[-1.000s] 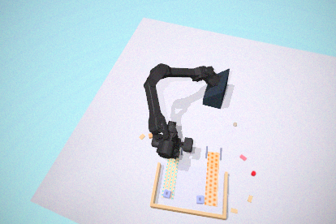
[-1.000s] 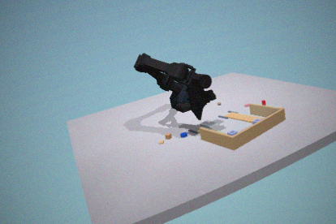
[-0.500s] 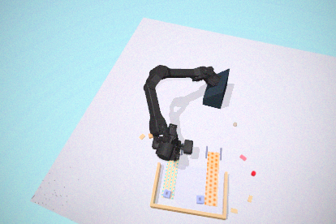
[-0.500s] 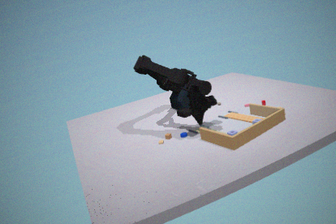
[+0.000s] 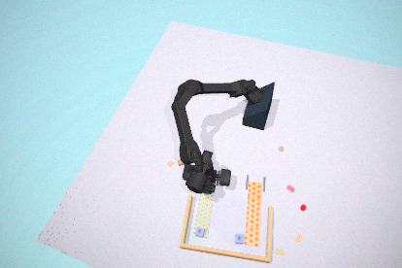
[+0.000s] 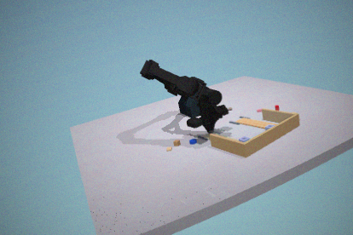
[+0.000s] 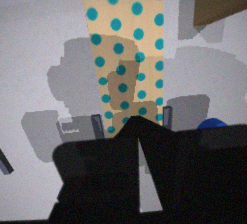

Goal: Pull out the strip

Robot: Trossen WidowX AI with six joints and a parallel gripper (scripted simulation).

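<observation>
Right now my gripper tip is 90 mm short of the dotted strip and 30 mm to the right of it. The rest, counted from my gripper tip: blue disc 80 mm to the right; red piece 60 mm behind, 380 mm to the left; pink block 120 mm behind, 310 mm to the left.
</observation>
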